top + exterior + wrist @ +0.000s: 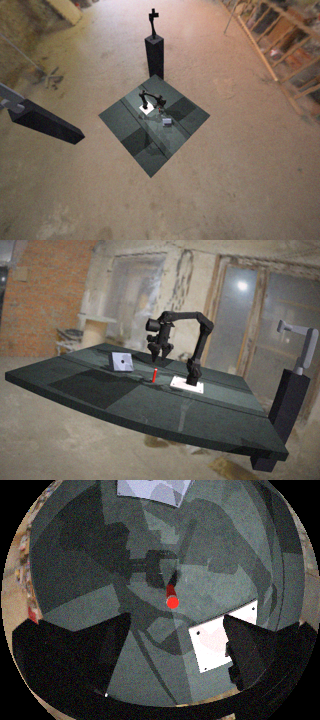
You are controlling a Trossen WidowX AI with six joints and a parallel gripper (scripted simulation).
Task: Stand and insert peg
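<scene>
Now: the red peg 6 cm below my gripper tip. From my gripper tip the other things lie so: grey sloped panel 23 cm ahead, 5 cm to the right, 8 cm below.
</scene>
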